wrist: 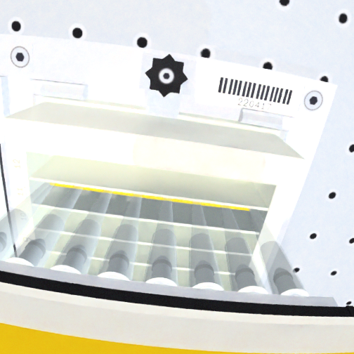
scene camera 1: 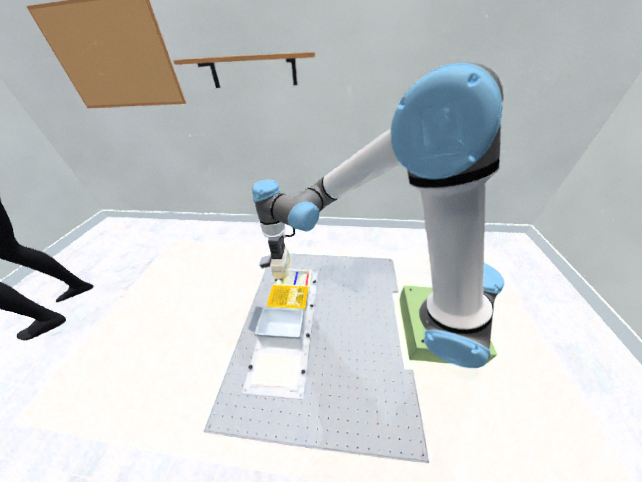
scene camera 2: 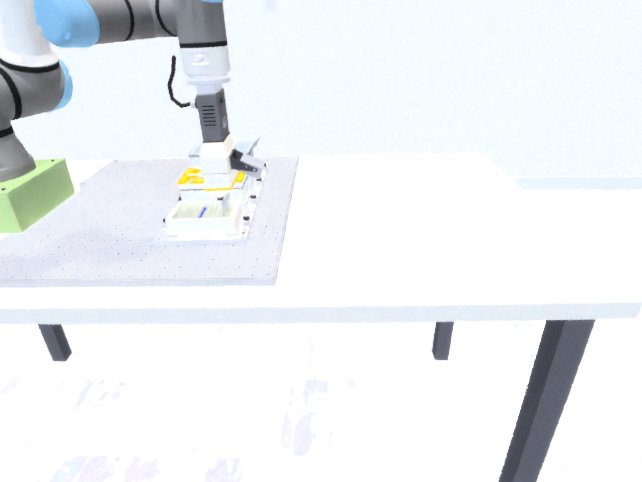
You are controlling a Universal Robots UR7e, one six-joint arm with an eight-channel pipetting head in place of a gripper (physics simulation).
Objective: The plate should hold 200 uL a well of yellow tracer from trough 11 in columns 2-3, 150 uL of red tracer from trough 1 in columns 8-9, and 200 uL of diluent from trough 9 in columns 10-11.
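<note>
My pipetting head (scene camera 1: 280, 268) (scene camera 2: 216, 161) points down over the white trough reservoir (scene camera 2: 202, 226) (wrist: 150, 125) at the far end of the deck. A row of clear tips (wrist: 162, 250) is on it, their lower ends inside the reservoir at the yellow tracer strip (wrist: 150, 197), near the 11 mark. How deep they reach is unclear. The head has no fingers to judge. Red tracer (scene camera 1: 307, 279) shows at the reservoir's right side in scene camera 1. The diluent cannot be told apart. A flat white piece (scene camera 1: 274, 369) in the near holder may be the plate; its wells are not readable.
A yellow tip rack (scene camera 1: 286, 297) (scene camera 2: 191, 176) stands beside the reservoir, then an open clear bin (scene camera 1: 280, 324). Blue liquid (scene camera 1: 295, 278) (scene camera 2: 202, 212) shows in another trough. Dark knobs line the holders on the perforated deck (scene camera 1: 357, 337). The arm stands on a green base (scene camera 1: 414, 342).
</note>
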